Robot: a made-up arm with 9 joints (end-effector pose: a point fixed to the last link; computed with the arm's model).
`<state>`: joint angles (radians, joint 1 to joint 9).
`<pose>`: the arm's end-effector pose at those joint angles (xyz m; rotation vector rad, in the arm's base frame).
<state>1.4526 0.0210 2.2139 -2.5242 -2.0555 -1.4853 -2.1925 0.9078 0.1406</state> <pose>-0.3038 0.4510 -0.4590 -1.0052 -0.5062 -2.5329</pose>
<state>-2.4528 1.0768 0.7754 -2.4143 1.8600 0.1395 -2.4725 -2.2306 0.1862</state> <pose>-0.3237 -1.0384 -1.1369 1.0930 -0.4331 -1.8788</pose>
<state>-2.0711 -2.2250 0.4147 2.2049 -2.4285 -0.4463 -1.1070 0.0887 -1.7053</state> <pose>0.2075 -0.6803 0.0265 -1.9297 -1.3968 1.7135</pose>
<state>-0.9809 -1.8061 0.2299 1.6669 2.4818 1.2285 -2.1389 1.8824 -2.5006</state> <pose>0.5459 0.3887 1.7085 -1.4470 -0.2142 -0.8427</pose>
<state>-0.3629 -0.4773 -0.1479 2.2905 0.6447 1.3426 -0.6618 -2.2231 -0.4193</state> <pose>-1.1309 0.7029 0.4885 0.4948 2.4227 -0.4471</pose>
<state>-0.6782 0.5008 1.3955 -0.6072 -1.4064 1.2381 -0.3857 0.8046 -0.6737</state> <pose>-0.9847 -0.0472 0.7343 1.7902 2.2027 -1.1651</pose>
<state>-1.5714 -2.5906 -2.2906 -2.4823 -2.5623 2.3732 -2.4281 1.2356 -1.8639</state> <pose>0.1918 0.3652 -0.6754 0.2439 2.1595 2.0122</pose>
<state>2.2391 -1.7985 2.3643 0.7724 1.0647 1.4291 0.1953 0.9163 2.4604</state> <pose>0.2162 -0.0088 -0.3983 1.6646 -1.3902 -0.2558</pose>
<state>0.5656 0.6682 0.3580 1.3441 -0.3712 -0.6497 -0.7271 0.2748 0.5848</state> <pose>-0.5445 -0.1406 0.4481 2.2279 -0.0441 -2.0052</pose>
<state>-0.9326 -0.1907 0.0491 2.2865 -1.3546 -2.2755 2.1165 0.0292 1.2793</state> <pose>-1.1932 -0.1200 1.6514 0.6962 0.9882 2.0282</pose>
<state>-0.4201 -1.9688 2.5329 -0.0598 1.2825 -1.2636 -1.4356 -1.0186 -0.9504</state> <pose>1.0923 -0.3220 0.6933 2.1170 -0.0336 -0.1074</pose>
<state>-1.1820 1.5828 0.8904 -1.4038 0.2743 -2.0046 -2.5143 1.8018 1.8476</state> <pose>-0.2085 -0.3049 0.1990 1.1728 2.1099 1.3170</pose>
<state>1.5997 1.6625 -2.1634 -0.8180 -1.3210 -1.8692 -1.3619 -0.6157 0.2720</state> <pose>0.0786 0.2126 0.2042 2.1839 -0.4512 0.0173</pose>
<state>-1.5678 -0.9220 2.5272 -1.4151 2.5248 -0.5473 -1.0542 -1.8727 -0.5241</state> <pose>0.9764 -0.1776 0.4825 1.5630 0.7373 0.4937</pose>
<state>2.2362 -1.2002 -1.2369 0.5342 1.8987 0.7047 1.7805 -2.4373 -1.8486</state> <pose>-0.0447 -0.2367 0.5428 -0.5372 0.2859 -2.8112</pose>
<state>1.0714 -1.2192 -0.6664 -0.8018 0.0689 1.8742 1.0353 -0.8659 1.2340</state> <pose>0.2523 -0.1247 -0.2932 1.4690 -0.7647 -1.4988</pose>
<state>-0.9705 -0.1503 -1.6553 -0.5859 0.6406 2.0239 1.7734 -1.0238 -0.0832</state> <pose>-0.0495 -0.1174 0.3548 -1.4621 0.8444 0.1541</pose>
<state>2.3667 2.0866 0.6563 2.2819 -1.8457 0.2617 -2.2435 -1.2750 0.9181</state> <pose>-0.3893 1.0941 -0.7599 0.2090 1.5729 -2.5451</pose>
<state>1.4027 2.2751 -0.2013 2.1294 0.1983 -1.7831 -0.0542 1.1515 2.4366</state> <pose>0.9726 0.3544 1.2591 -1.3023 -0.1901 -0.7728</pose>
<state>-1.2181 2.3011 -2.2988 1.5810 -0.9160 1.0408 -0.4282 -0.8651 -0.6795</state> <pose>0.2717 0.3681 0.0489 -2.4506 -0.9506 0.5913</pose>
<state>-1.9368 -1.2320 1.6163 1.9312 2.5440 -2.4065 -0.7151 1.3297 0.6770</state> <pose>0.4375 -1.2107 0.4179 0.5782 -0.4464 -0.8222</pose>
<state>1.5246 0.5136 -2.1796 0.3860 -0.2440 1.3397 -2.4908 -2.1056 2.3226</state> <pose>-0.8319 -0.3702 -0.2241 -0.5263 -0.8363 2.8414</pose>
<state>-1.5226 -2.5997 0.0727 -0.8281 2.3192 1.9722 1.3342 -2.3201 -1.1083</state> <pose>0.6969 0.0630 0.0660 -1.7217 -2.2248 -1.3066</pose>
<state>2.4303 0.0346 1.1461 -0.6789 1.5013 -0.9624 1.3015 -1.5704 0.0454</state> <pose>-1.0791 0.2234 -0.7540 1.4248 -0.0312 2.3004</pose>
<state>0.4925 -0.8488 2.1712 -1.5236 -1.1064 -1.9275 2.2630 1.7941 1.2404</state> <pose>-0.2972 1.7035 0.9124 0.2160 2.5018 0.9376</pose>
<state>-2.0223 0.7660 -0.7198 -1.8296 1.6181 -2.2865 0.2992 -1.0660 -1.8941</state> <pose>-0.9441 -0.2612 0.4385 -1.4374 0.8391 -2.3099</pose>
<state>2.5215 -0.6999 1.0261 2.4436 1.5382 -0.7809 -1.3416 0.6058 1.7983</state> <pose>0.1983 -0.1021 -0.6102 2.4818 0.6662 0.7277</pose>
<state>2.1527 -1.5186 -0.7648 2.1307 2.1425 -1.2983 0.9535 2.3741 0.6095</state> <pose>0.0614 -1.0988 -0.2753 -0.6380 -0.4779 -1.8177</pose>
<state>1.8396 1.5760 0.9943 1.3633 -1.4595 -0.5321 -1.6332 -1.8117 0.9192</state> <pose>0.3648 1.0762 -0.2624 -2.3061 -0.9067 1.7502</pose>
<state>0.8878 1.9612 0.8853 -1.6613 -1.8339 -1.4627 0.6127 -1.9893 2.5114</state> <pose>-0.5887 0.5417 1.2998 -0.0617 1.8654 1.2299</pose>
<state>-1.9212 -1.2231 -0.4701 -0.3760 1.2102 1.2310 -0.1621 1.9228 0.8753</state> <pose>0.5435 0.1607 0.7192 0.2244 0.8252 0.3896</pose>
